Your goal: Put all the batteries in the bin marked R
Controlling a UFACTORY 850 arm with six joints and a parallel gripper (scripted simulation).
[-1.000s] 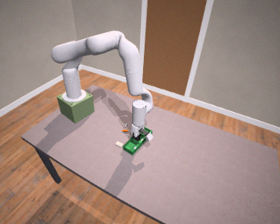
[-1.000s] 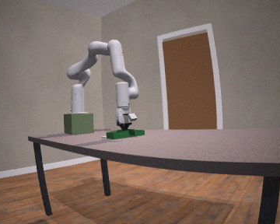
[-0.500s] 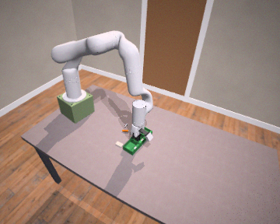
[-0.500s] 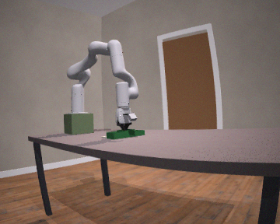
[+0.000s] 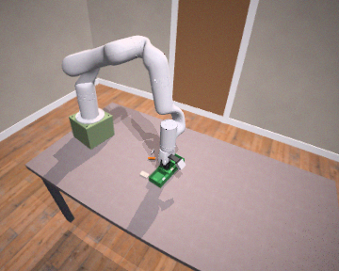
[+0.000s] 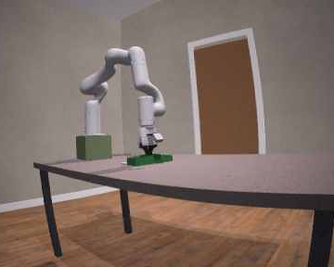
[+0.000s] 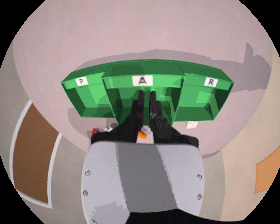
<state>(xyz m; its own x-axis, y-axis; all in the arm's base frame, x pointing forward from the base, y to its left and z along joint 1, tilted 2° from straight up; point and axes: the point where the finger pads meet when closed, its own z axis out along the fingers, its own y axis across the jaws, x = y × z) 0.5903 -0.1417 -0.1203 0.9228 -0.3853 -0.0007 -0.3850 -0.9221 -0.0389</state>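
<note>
The green three-compartment bin lies 10 mm ahead of my hand and 20 mm below it. Also, from my hand: grey piece 130 mm behind, 130 mm to the left, 40 mm below; then orange battery 110 mm behind, 60 mm to the left, 40 mm below; then pale block 110 mm behind, 70 mm to the right, 40 mm below.
</note>
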